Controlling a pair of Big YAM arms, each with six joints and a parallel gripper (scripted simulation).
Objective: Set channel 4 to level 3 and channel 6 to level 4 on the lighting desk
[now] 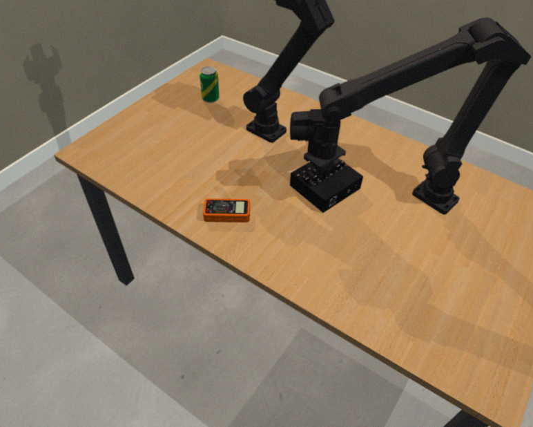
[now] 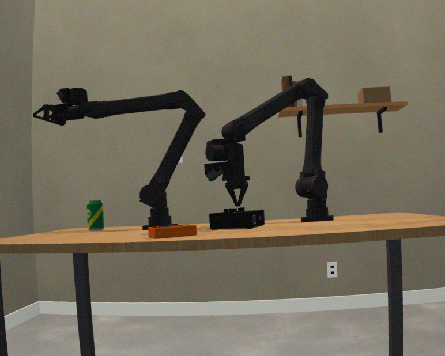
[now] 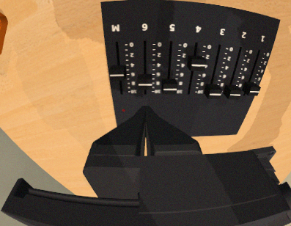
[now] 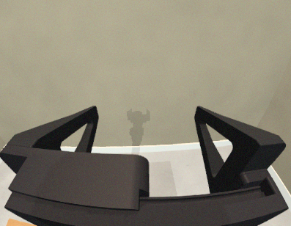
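My left hand is 1 cm past the channel 6 fader cap, 2 cm to the left of it and 2 cm above it. The rest, counted from my left hand: M fader cap 1 cm ahead, 4 cm to the right, 2 cm below; then channel 4 fader cap 6 cm behind, 3 cm to the right, 2 cm below; then channel 5 fader cap 3 cm behind, 1 cm to the right, 2 cm below.
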